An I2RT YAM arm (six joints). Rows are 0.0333 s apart.
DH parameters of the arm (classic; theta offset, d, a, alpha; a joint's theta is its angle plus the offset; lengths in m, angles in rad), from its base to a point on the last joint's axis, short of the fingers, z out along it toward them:
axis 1: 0 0.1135 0.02 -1.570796
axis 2: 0 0 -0.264 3.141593
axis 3: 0.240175 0 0.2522 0
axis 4: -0.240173 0 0.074 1.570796
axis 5: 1.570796 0 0 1.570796
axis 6: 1.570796 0.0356 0 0
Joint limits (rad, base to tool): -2.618..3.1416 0..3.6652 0..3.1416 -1.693..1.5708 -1.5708..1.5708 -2.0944..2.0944
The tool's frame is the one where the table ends.
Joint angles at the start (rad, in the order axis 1, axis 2, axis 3, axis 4, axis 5, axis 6):
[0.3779 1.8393 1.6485 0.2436 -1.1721 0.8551]
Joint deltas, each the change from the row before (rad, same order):
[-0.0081 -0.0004 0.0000 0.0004 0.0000 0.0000]
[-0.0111 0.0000 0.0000 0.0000 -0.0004 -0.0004]
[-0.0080 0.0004 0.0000 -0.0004 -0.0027 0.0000]
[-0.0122 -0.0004 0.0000 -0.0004 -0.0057 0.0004]
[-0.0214 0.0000 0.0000 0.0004 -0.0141 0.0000]
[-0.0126 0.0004 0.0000 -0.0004 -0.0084 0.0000]
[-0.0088 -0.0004 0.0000 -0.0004 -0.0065 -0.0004]
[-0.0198 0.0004 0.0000 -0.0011 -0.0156 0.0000]
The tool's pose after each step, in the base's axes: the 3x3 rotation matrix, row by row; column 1 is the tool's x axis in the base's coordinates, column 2 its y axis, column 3 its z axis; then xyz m. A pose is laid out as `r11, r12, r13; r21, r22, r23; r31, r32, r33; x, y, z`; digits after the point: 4 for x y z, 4 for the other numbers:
-0.7206, -0.6928, 0.0284; 0.0349, 0.0047, 0.9994; -0.6925, 0.7212, 0.0208; 0.3886, 0.1858, 0.3853
-0.7199, -0.6930, 0.0391; 0.0426, 0.0121, 0.9990; -0.6928, 0.7209, 0.0208; 0.3906, 0.1815, 0.3853
-0.7202, -0.6924, 0.0444; 0.0461, 0.0161, 0.9988; -0.6923, 0.7214, 0.0203; 0.3921, 0.1784, 0.3851
-0.7201, -0.6920, 0.0509; 0.0506, 0.0208, 0.9985; -0.6921, 0.7216, 0.0201; 0.3939, 0.1736, 0.3852
-0.7192, -0.6923, 0.0582; 0.0555, 0.0262, 0.9981; -0.6925, 0.7211, 0.0195; 0.3971, 0.1652, 0.3852
-0.7194, -0.6918, 0.0624; 0.0580, 0.0296, 0.9979; -0.6921, 0.7215, 0.0188; 0.3989, 0.1602, 0.3850
-0.7190, -0.6920, 0.0647; 0.0594, 0.0315, 0.9977; -0.6925, 0.7212, 0.0185; 0.4000, 0.1567, 0.3852
-0.7195, -0.6910, 0.0689; 0.0617, 0.0353, 0.9975; -0.6917, 0.7220, 0.0172; 0.4026, 0.1488, 0.3849

